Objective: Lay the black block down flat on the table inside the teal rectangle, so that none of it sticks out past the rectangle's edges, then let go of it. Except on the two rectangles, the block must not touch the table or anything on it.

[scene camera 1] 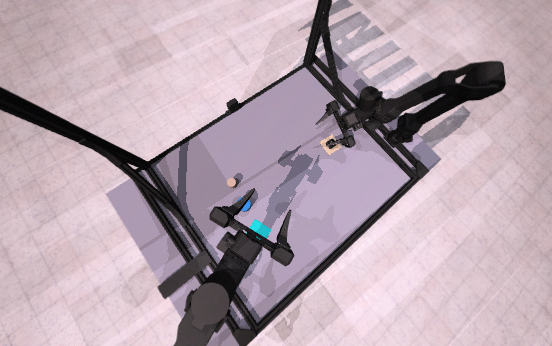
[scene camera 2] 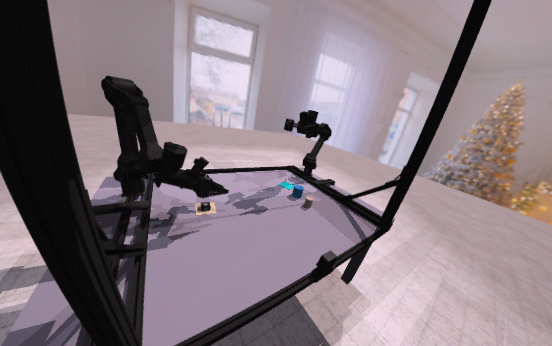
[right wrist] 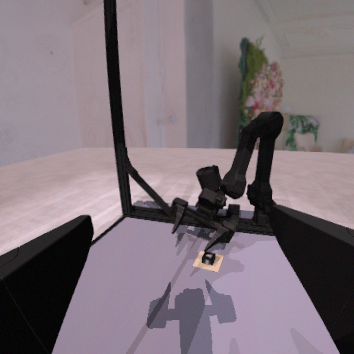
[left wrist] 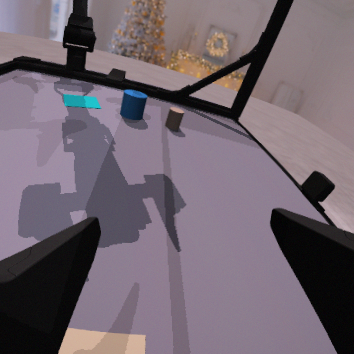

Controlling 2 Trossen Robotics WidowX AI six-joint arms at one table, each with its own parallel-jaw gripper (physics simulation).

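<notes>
The small black block rests on the tan rectangle; its exact pose is too small to tell. The block does not show in the left wrist view. The teal rectangle lies bare across the table. My left gripper is open and empty above the table, close to the block, with one fingertip near it in scene camera 1. My right gripper is open and empty, raised high near the teal rectangle's side.
A blue cylinder stands close beside the teal rectangle. A smaller tan cylinder stands beyond it. A black frame with tall posts borders the table.
</notes>
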